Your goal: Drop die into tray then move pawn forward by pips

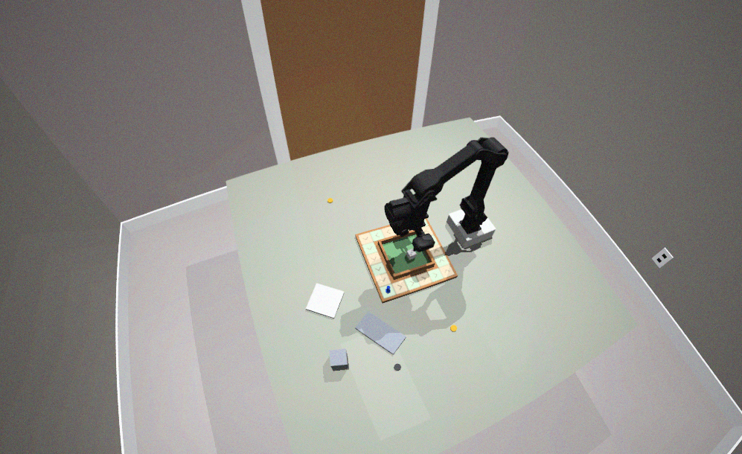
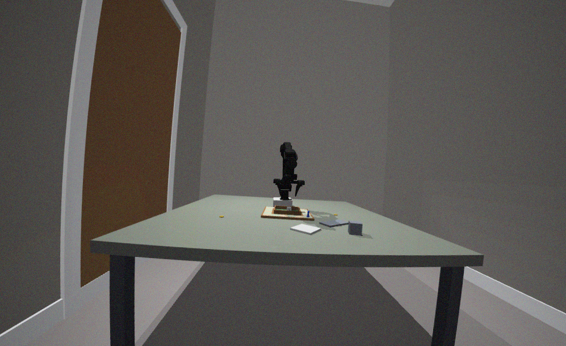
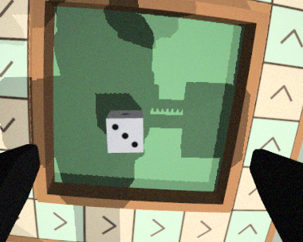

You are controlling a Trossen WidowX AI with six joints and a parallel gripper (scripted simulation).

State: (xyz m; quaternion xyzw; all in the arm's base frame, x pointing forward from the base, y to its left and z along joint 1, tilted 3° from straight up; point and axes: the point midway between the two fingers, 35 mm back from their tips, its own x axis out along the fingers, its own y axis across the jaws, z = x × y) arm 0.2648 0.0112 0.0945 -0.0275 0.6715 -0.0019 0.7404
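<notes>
Right now the blue pawn is 11 cm to the left of my gripper tip, 11 cm ahead of it and 8 cm below it. The rest, counted from my gripper tip: white die: 8 cm below, 1 cm to the left, 1 cm behind; grey-blue card: 24 cm to the left, 19 cm ahead, 10 cm below; green dice tray: 10 cm below.
</notes>
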